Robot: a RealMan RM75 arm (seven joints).
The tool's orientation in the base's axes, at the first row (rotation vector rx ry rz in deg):
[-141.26, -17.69, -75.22]
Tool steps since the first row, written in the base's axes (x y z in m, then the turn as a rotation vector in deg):
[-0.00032, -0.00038, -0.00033, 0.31, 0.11, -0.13]
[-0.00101, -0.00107, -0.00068, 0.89, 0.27, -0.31]
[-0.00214, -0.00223, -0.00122, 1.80, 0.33, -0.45]
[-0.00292, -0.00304, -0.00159, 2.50, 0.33, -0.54]
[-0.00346, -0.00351, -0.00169, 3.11, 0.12, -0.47]
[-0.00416, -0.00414, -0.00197, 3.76, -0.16, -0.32]
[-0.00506, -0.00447, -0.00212, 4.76, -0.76, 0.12]
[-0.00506, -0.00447, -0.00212, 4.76, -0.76, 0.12]
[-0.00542, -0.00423, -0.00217, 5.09, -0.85, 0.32]
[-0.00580, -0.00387, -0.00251, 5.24, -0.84, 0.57]
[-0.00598, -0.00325, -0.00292, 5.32, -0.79, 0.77]
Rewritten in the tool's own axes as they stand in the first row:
[-0.00047, 0.00030, -0.00022, 0.07, 0.03, 0.35]
[-0.00116, 0.00077, -0.00083, 0.24, 0.11, 0.94]
[-0.00228, 0.00156, -0.00185, 0.63, 0.39, 1.73]
[-0.00304, 0.00211, -0.00257, 0.94, 0.64, 2.31]
[-0.00344, 0.00238, -0.00311, 1.33, 1.03, 2.66]
[-0.00408, 0.00277, -0.00374, 1.80, 1.48, 2.97]
[-0.00472, 0.00280, -0.00447, 2.70, 2.29, 3.27]
[-0.00472, 0.00280, -0.00447, 2.70, 2.29, 3.27]
[-0.00495, 0.00246, -0.00463, 3.05, 2.45, 3.38]
[-0.00543, 0.00207, -0.00460, 3.34, 2.45, 3.37]
[-0.00585, 0.00151, -0.00429, 3.55, 2.39, 3.35]

